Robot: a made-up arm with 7 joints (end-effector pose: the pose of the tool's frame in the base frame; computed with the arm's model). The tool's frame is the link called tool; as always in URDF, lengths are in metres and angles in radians.
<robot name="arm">
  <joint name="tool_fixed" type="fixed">
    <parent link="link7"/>
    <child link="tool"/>
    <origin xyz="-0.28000 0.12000 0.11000" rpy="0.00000 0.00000 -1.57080"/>
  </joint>
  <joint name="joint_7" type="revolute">
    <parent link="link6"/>
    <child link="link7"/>
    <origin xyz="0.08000 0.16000 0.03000" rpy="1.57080 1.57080 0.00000"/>
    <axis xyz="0 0 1"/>
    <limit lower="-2.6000" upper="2.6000" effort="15" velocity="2.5"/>
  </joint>
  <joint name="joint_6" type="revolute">
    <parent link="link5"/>
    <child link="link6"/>
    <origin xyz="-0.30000 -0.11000 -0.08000" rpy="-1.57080 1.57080 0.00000"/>
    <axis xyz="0 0 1"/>
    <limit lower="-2.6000" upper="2.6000" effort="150" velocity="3.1"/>
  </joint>
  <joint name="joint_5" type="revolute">
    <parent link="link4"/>
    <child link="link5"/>
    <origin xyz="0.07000 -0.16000 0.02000" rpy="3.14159 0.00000 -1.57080"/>
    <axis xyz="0 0 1"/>
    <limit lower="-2.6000" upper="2.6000" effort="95" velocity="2.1"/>
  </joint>
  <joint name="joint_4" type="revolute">
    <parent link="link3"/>
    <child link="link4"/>
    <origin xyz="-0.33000 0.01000 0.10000" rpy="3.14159 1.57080 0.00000"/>
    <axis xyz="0 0 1"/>
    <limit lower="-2.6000" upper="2.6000" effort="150" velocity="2.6"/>
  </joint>
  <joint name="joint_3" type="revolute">
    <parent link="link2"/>
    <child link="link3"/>
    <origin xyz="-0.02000 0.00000 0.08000" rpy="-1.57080 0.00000 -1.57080"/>
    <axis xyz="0 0 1"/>
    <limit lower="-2.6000" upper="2.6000" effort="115" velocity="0.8"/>
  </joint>
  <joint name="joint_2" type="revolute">
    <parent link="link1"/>
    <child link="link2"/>
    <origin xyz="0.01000 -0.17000 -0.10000" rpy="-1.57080 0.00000 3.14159"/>
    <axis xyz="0 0 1"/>
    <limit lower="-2.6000" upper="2.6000" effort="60" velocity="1.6"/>
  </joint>
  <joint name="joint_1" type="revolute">
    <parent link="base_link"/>
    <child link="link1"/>
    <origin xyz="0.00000 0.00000 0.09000" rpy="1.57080 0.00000 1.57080"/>
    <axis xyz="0 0 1"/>
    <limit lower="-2.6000" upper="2.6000" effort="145" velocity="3.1"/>
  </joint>
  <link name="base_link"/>
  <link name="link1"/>
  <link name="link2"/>
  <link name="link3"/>
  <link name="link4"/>
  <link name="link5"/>
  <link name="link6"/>
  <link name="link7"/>
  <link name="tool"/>
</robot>
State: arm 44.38 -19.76 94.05 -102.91 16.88 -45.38 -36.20
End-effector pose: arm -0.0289 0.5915 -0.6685 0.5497 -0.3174 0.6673 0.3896
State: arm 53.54 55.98 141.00 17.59 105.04 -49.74 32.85
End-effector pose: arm 0.4221 0.2920 -0.3301 -0.0789 -0.5471 0.3657 0.7489
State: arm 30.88 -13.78 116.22 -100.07 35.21 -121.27 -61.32
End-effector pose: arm 0.0521 0.0201 -0.5006 -0.1701 -0.4052 0.4990 0.7469
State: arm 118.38 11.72 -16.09 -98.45 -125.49 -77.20 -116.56
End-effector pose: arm -0.6392 0.1289 0.3111 -0.1917 0.6995 -0.1009 0.6810
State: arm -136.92 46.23 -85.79 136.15 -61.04 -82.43 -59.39
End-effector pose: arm -0.3300 0.0813 -0.1941 0.3671 0.0681 -0.2536 0.8923
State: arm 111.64 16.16 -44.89 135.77 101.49 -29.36 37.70
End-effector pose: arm -0.7331 0.2173 -0.0510 0.6135 0.2130 0.6368 0.4156
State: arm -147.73 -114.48 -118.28 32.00 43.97 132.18 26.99
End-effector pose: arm 0.0014 0.0887 -0.0612 -0.3791 0.8325 0.3747 0.1511
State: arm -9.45 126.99 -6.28 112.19 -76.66 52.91 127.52
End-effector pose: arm -0.0184 0.2343 -0.1078 -0.5533 -0.7098 -0.4351 0.0276
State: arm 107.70 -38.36 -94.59 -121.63 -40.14 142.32 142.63
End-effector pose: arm 0.1292 -0.2956 0.0983 0.2032 -0.5296 0.4579 0.6845
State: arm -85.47 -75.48 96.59 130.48 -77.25 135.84 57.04
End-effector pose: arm -0.3100 -0.6853 -0.1341 0.5147 -0.2031 -0.1230 0.8239
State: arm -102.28 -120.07 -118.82 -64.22 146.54 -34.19 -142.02
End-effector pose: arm 0.2420 0.0301 -0.6392 0.0282 0.0434 0.9430 0.3288
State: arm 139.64 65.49 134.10 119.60 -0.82 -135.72 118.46
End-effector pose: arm -0.2736 0.8708 0.2575 0.6698 0.0971 -0.6883 0.2612
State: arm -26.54 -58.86 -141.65 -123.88 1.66 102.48 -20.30
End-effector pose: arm -0.1607 0.3381 -0.3098 -0.5997 -0.3083 -0.5118 0.5323
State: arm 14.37 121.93 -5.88 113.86 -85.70 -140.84 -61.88
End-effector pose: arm -0.0145 0.2325 -0.1761 0.5186 -0.0377 -0.0843 0.8500
